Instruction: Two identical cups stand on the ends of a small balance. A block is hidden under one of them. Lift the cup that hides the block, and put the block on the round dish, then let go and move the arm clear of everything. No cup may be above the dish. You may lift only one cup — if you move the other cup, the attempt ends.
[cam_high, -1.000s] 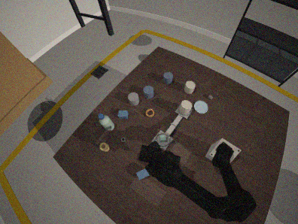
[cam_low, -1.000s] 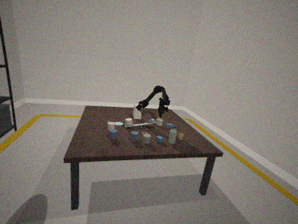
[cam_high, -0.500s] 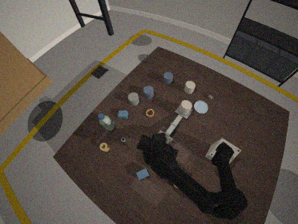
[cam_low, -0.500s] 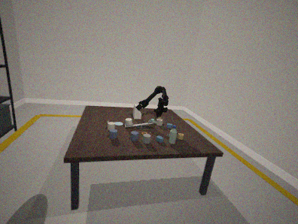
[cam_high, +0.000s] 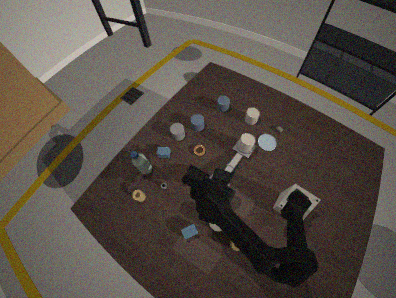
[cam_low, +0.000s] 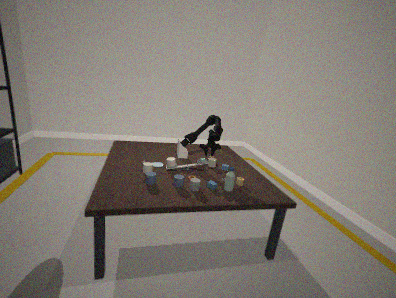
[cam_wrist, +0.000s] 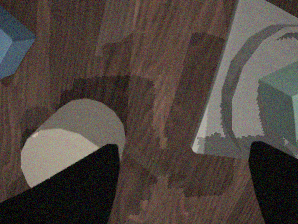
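Now: the round light-blue dish 2 cm behind my gripper tip, 42 cm to the right of it and 11 cm below it. The rest, counted from my gripper tip: cream cup 7 cm behind, 7 cm to the left, 8 cm below.
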